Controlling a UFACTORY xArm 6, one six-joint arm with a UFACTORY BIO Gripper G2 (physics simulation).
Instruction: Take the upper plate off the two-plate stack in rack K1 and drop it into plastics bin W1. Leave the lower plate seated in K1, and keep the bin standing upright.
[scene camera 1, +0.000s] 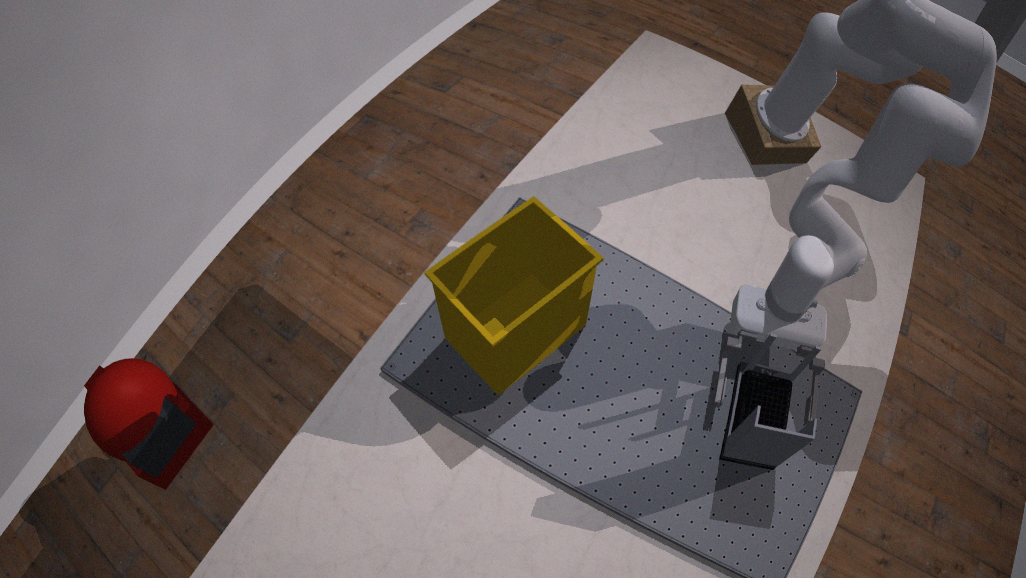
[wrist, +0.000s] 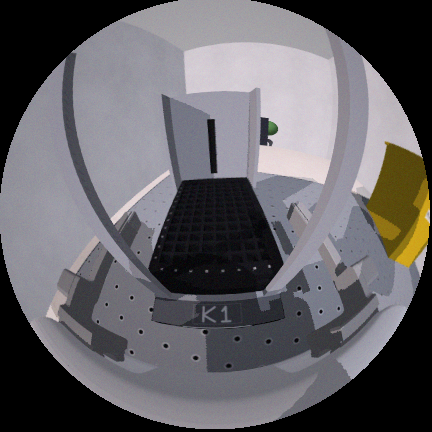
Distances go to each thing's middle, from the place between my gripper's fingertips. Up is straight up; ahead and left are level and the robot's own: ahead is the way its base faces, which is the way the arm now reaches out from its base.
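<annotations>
The yellow bin W1 (scene camera 1: 510, 296) is 40 cm to the right of my hand, 5 cm ahead of it and 5 cm above it. As for the rack K1 (wrist: 256, 310), it sits 3 cm below my hand and 1 cm behind it. Going by their middles, the rack K1 is the nearest to my hand of the things named here.
</annotations>
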